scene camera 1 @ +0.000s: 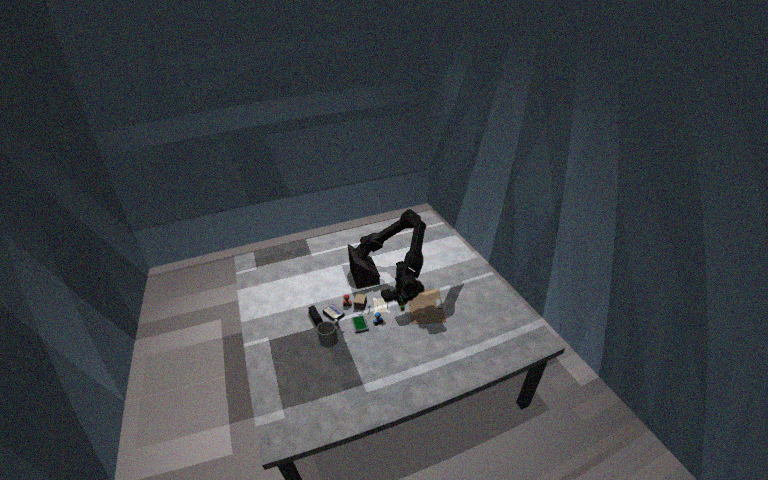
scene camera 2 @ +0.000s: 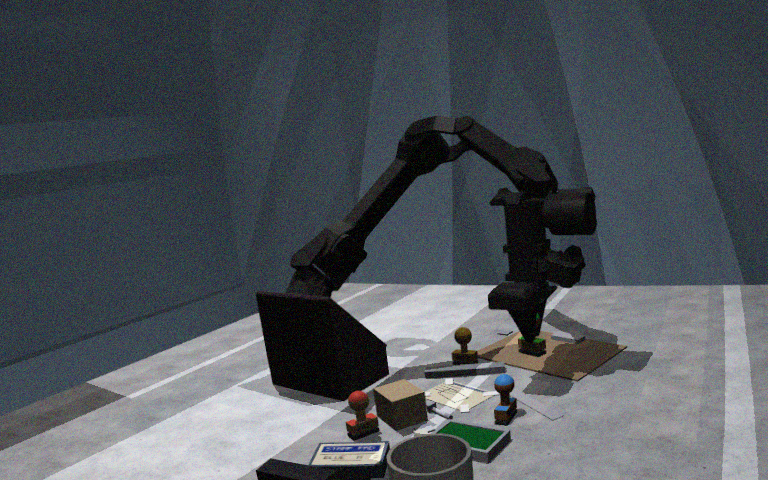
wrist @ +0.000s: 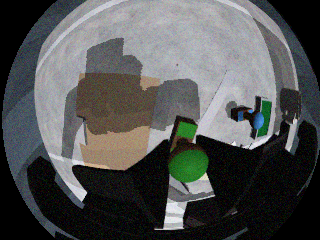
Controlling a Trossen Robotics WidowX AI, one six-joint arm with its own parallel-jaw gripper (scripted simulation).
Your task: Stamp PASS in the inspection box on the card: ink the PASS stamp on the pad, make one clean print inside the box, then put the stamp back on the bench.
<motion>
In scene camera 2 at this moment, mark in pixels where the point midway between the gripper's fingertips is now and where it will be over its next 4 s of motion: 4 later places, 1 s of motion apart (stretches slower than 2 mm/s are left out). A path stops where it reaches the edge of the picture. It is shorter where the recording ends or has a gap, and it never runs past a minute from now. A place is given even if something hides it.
The gripper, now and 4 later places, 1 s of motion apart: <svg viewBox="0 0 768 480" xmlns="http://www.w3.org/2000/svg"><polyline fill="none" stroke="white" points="532,339 531,329 483,368 466,389 466,404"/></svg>
</motion>
